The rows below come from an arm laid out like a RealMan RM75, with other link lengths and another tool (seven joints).
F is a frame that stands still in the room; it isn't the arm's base.
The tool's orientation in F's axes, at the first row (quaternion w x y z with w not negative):
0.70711, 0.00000, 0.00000, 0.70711
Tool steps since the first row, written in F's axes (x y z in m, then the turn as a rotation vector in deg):
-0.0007, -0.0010, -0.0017, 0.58, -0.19, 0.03
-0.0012, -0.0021, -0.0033, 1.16, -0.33, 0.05
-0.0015, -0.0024, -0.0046, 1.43, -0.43, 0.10
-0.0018, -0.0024, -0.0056, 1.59, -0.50, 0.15
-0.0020, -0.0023, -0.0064, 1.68, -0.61, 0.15
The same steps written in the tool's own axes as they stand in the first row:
-0.0010, 0.0007, -0.0017, -0.19, -0.58, 0.03
-0.0021, 0.0012, -0.0033, -0.33, -1.16, 0.05
-0.0024, 0.0015, -0.0046, -0.43, -1.43, 0.10
-0.0024, 0.0018, -0.0056, -0.50, -1.59, 0.15
-0.0023, 0.0020, -0.0064, -0.61, -1.68, 0.15

